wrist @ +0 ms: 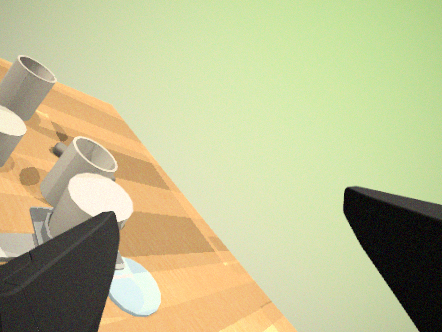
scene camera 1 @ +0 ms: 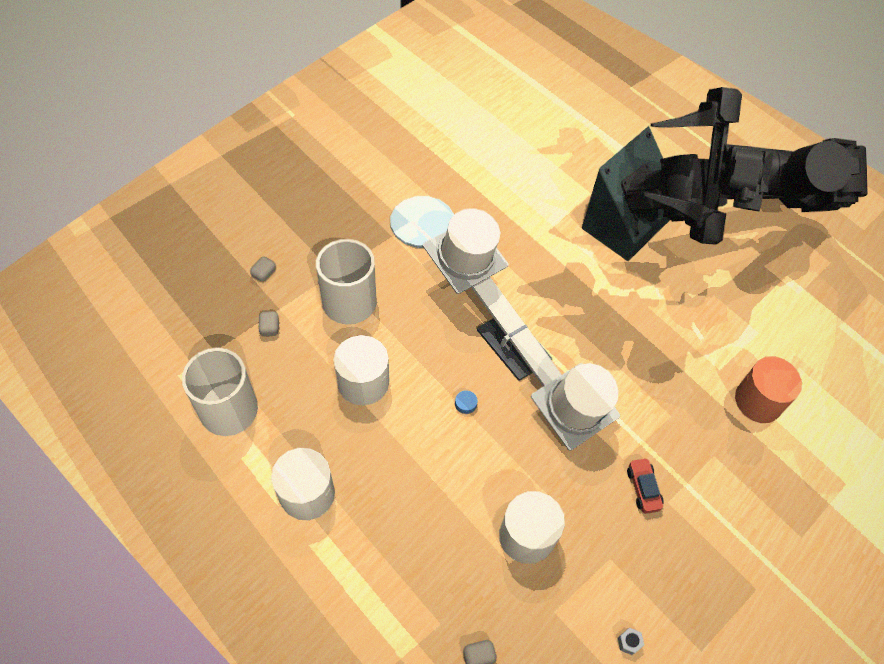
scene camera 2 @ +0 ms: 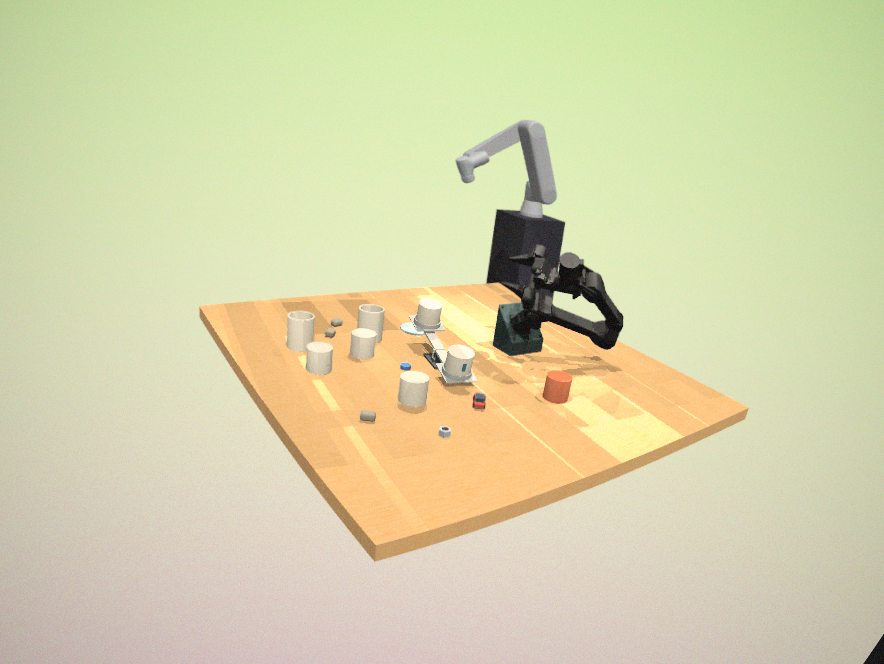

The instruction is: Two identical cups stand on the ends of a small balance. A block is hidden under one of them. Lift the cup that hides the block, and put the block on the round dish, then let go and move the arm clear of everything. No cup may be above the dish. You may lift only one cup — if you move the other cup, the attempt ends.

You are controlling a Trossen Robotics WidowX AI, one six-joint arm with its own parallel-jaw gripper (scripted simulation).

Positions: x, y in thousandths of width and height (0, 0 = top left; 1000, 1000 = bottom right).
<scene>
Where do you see a grey balance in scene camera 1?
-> At 584, 499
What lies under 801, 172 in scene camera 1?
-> My gripper.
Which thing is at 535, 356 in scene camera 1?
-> A cream cup.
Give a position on a pale blue round dish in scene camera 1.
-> At 471, 332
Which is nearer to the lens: the cream cup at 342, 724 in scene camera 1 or the orange cylinder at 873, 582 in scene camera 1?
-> The cream cup.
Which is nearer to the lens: the grey balance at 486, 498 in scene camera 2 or the cream cup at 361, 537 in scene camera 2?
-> The cream cup.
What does my gripper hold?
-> Nothing.
</scene>
